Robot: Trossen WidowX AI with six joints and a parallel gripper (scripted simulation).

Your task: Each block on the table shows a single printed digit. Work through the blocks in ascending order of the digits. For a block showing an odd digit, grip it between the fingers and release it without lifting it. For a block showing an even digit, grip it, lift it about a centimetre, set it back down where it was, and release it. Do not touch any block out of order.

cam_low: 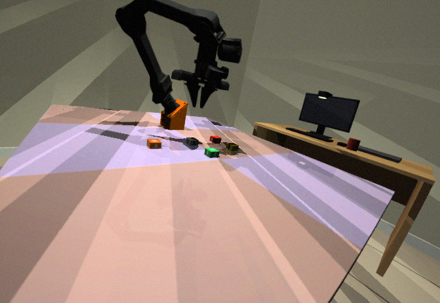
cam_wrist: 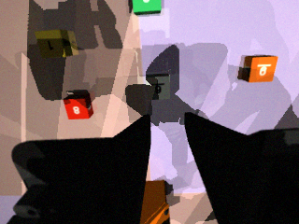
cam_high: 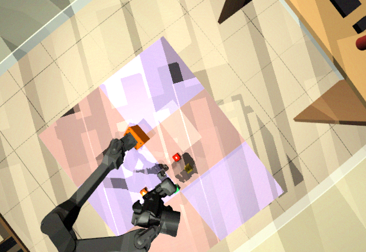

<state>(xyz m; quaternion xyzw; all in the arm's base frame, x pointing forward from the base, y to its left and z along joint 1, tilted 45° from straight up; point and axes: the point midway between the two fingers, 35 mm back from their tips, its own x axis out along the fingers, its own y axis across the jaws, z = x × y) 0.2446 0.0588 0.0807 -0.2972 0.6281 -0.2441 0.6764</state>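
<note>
Now: the white block 12 cm below my gripper tip and 1 cm behind it. Round my gripper tip: green block: 12 cm below, 10 cm ahead, 2 cm to the left; then red block: 12 cm to the left, 12 cm below, 4 cm behind; then orange block: 13 cm to the right, 12 cm below, 2 cm ahead.
</note>
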